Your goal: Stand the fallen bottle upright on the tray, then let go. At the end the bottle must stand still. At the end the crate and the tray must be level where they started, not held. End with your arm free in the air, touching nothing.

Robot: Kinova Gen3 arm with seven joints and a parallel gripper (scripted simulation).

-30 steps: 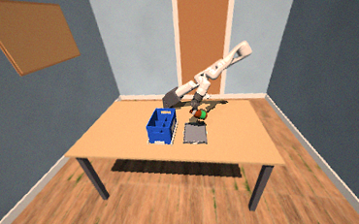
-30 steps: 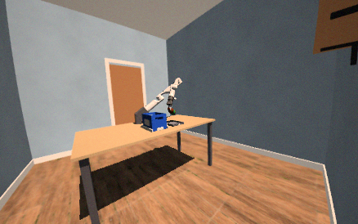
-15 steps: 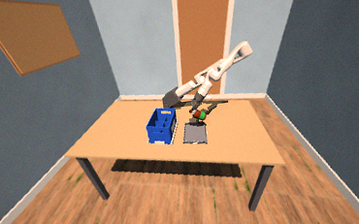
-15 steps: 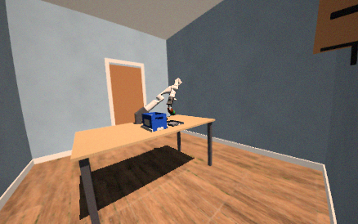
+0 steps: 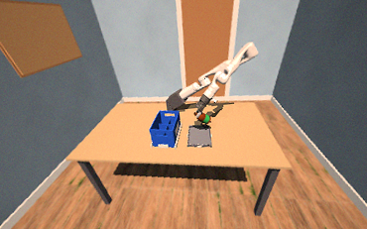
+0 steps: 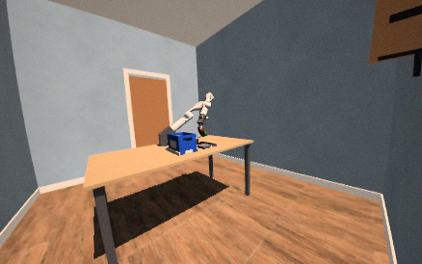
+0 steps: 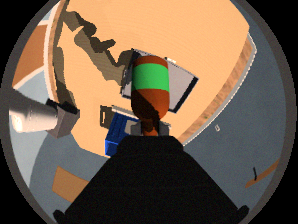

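Now: the bottle 20 mm behind my hand, 30 mm to the left of it and 40 mm below it. The rest, counted from my hand: blue crate: 50 mm ahead, 260 mm to the right, 120 mm below; tray: 30 mm ahead, 20 mm to the left, 190 mm below.
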